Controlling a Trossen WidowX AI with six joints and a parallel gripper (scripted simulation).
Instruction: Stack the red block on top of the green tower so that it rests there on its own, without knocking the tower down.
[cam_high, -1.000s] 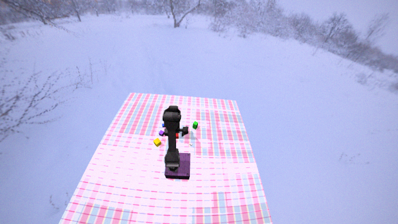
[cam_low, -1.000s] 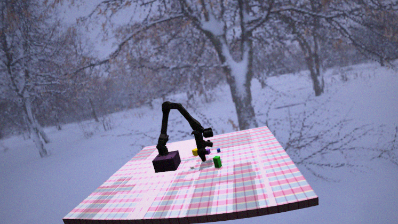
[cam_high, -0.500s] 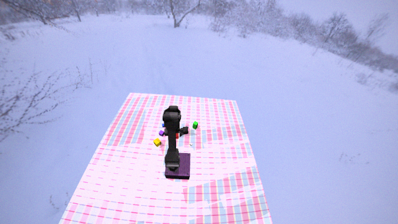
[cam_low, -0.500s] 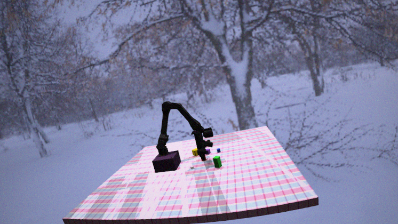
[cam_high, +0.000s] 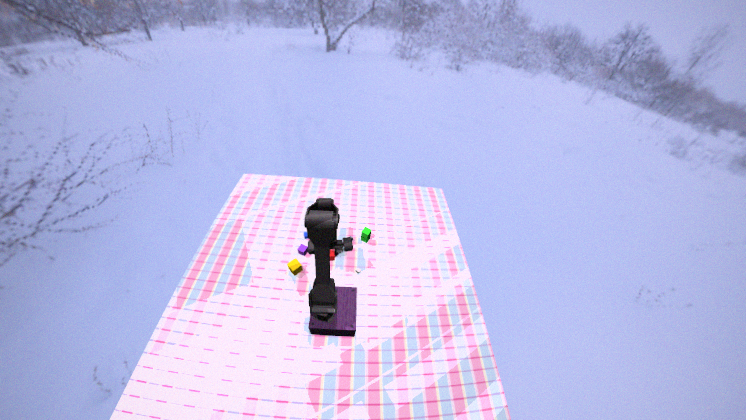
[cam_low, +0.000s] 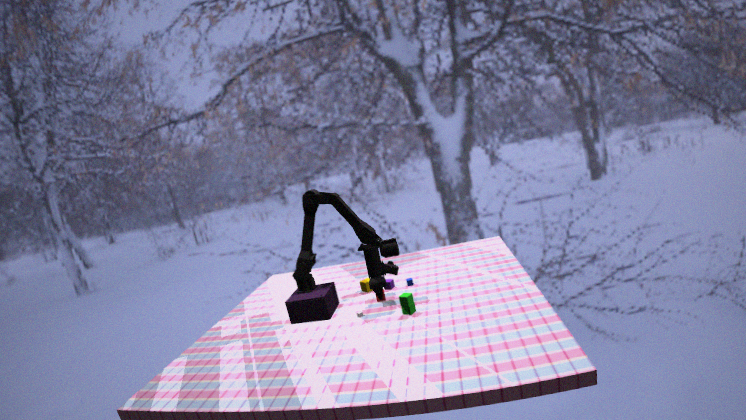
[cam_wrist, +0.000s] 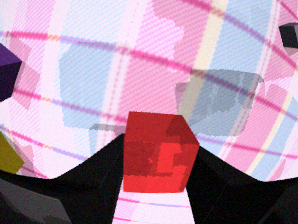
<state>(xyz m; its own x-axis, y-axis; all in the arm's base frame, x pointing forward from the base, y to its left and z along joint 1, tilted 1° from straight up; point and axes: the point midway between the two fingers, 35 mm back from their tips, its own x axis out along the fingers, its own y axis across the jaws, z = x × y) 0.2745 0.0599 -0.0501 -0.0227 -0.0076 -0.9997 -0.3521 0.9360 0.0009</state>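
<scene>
The purple block is 130 mm to the left of my gripper tip and 10 mm above it. From my gripper tip the other things lie so: red block (10 mm above); small blue block (140 mm to the left, 80 mm ahead); yellow block (130 mm to the left, 100 mm behind, 10 mm above).
</scene>
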